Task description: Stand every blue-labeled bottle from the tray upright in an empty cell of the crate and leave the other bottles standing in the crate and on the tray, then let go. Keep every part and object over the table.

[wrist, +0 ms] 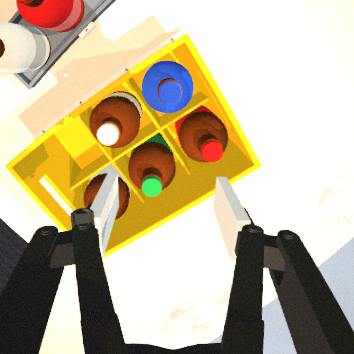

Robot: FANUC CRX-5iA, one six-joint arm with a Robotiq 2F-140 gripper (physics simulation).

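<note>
I can see my gripper (166, 191) here, together with a blue-labeled bottle (167, 86). A green-capped bottle (151, 167) is visible too, and so are a red-capped bottle (203, 137) and a cream-capped bottle (114, 121).
</note>
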